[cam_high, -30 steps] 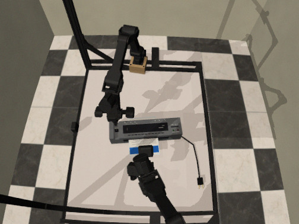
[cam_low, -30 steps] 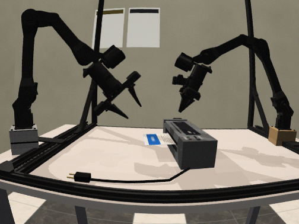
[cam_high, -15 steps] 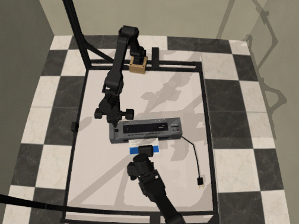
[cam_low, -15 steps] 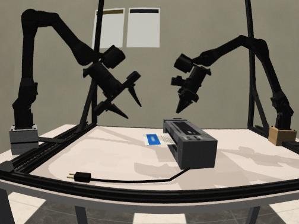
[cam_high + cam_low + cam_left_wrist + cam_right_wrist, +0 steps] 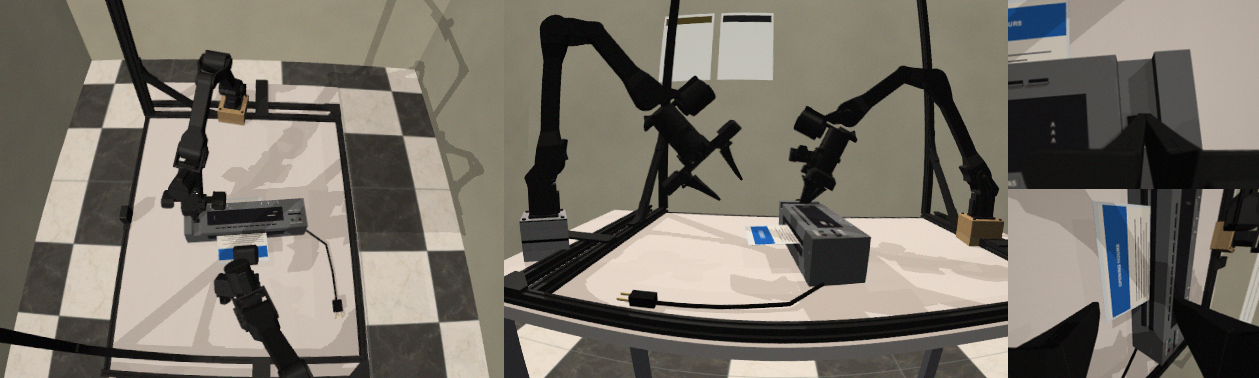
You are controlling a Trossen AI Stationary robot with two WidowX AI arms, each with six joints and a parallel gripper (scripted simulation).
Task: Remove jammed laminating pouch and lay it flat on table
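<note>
Now: left hand 10 mm to the left of the release key and 40 mm above it. From my left hand the other things lie so: plug 380 mm ahead, 350 mm to the right, 90 mm below.
</note>
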